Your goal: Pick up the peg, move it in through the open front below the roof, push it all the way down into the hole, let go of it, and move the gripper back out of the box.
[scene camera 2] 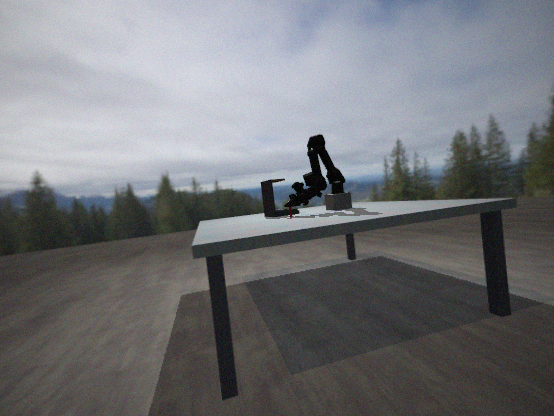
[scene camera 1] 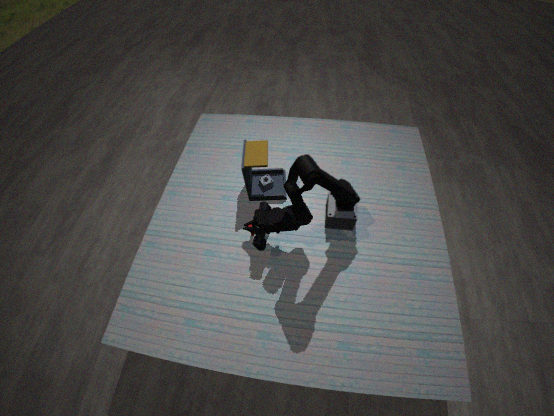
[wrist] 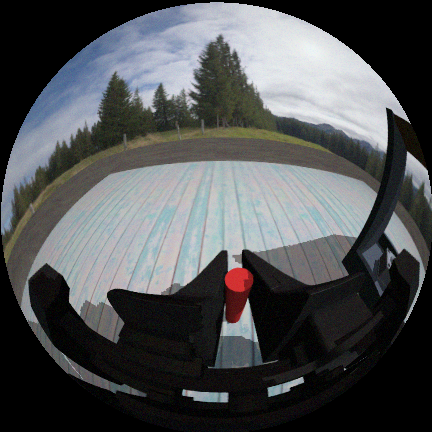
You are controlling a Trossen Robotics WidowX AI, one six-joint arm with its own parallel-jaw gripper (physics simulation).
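Seen in the pictures: gripper, fingertip midpoint: (scene camera 2: 284, 206) (scene camera 1: 243, 226) (wrist: 234, 255); arm's base, origin of the base link: (scene camera 2: 338, 193) (scene camera 1: 344, 204).
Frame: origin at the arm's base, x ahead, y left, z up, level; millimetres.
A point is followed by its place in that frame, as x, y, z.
The red peg (scene camera 1: 250, 226) @(375, 91, -19) (scene camera 2: 291, 213) @(375, 93, -78) (wrist: 238, 281) @(374, 88, -18) stands roughly upright between the fingertips. My gripper (scene camera 1: 248, 227) @(404, 85, -36) (scene camera 2: 290, 205) @(404, 85, -36) (wrist: 234, 255) @(404, 85, -36) is shut on it, low over the table and outside the box. Whether the peg's lower end touches the table is hard to tell. The dark grey box has a tall wall (scene camera 2: 269, 198) @(407, -128, 15) (wrist: 391, 177) @(396, -102, 43), a yellow-topped roof (scene camera 1: 256, 153) @(353, -161, 125) (scene camera 2: 274, 180) @(374, -97, 119) and a low-rimmed base (scene camera 1: 277, 191) @(278, -130, -90). A pale block (scene camera 1: 266, 185) @(328, -148, -68) with a dark hole stands on the base. In the wrist view the box is at the right, partly hidden by the gripper.
The arm's mount (scene camera 1: 341, 218) @(18, 60, -10) (scene camera 2: 338, 201) @(46, 58, -48) stands on the striped table (scene camera 1: 380, 280) @(-126, 282, -99) (scene camera 2: 235, 231) @(742, 353, -99) (wrist: 170, 220) @(531, 163, -98), to the right of the box in both scene views. The box's low rim and tall wall rise beside the gripper. The arm's shadow falls across the table.
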